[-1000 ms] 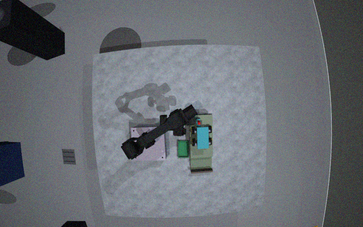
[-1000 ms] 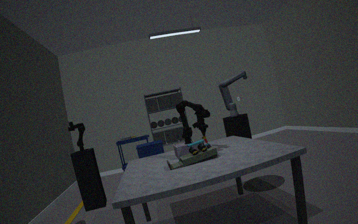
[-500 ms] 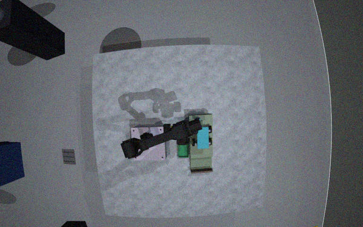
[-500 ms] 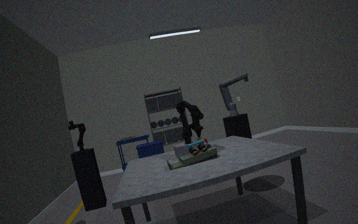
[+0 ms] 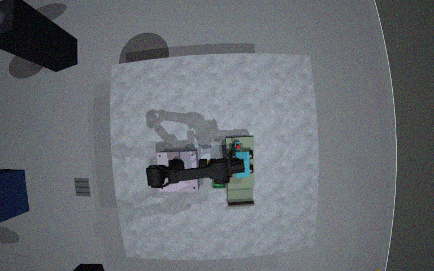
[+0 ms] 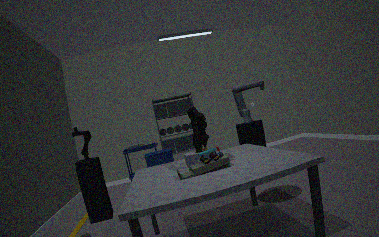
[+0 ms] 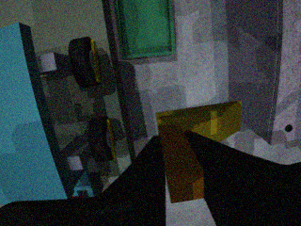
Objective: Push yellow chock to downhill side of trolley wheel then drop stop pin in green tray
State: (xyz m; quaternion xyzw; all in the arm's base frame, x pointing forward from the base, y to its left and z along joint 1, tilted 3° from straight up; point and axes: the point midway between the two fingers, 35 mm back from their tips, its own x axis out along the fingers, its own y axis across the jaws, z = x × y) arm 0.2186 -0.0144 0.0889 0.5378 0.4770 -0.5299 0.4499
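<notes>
My gripper tip is 110 mm short of the red-headed stop pin, 70 mm to the right of it and 40 mm above it. From my gripper tip the other things lie so: trolley: 120 mm ahead, 60 mm below, 30 mm to the right; yellow chock: 20 mm behind, 10 mm to the left, 10 mm below; green tray: 180 mm below, 110 mm to the right, 10 mm behind.
</notes>
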